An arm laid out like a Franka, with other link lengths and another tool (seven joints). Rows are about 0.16 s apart.
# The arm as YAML. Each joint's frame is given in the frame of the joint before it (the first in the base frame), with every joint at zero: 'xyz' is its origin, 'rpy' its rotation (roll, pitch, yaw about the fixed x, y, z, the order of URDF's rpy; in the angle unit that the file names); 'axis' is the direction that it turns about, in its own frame. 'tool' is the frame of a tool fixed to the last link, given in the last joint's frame.
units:
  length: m
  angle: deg
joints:
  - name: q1
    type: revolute
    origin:
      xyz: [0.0, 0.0, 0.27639]
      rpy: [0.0, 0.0, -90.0]
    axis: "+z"
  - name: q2
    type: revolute
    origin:
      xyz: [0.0, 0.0, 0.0]
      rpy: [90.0, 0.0, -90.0]
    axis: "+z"
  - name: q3
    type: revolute
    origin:
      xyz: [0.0, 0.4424, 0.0]
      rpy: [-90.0, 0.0, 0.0]
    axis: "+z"
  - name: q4
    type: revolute
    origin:
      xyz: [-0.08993, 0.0, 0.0]
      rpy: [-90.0, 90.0, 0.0]
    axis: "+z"
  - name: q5
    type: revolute
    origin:
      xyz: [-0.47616, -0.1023, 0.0]
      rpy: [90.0, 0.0, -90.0]
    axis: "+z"
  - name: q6
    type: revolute
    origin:
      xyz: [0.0, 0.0, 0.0]
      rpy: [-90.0, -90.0, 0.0]
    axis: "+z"
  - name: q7
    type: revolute
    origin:
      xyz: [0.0, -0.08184, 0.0]
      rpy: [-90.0, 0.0, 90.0]
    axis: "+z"
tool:
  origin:
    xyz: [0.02, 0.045, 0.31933]
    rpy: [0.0, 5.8, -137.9]
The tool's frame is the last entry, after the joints.
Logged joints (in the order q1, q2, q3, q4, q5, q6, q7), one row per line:
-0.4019, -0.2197, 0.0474, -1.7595, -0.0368, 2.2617, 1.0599
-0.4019, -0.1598, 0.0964, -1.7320, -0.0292, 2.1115, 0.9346
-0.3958, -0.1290, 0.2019, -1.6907, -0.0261, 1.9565, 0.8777
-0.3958, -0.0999, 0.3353, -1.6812, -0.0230, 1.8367, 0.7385
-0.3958, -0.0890, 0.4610, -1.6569, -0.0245, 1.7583, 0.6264
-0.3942, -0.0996, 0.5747, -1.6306, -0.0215, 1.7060, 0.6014
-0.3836, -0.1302, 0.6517, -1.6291, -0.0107, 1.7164, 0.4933
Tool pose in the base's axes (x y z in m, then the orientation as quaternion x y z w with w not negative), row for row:
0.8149, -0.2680, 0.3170, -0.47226, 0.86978, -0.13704, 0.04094
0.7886, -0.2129, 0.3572, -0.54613, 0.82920, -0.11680, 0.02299
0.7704, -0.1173, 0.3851, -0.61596, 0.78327, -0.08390, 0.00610
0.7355, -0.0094, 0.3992, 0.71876, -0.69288, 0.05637, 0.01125
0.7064, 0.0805, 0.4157, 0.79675, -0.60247, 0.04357, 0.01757
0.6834, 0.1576, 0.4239, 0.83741, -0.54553, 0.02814, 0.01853
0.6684, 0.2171, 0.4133, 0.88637, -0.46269, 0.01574, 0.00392
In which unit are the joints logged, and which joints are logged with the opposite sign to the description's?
The joints are logged in radians. Opposite sign: q2.
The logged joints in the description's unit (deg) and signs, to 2 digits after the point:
-23.03, 12.59, 2.72, -100.81, -2.11, 129.59, 60.73
-23.03, 9.16, 5.52, -99.24, -1.67, 120.98, 53.55
-22.68, 7.39, 11.57, -96.87, -1.50, 112.10, 50.29
-22.68, 5.72, 19.21, -96.33, -1.32, 105.24, 42.31
-22.68, 5.10, 26.41, -94.93, -1.40, 100.74, 35.89
-22.59, 5.71, 32.93, -93.43, -1.23, 97.75, 34.46
-21.98, 7.46, 37.34, -93.34, -0.61, 98.34, 28.26

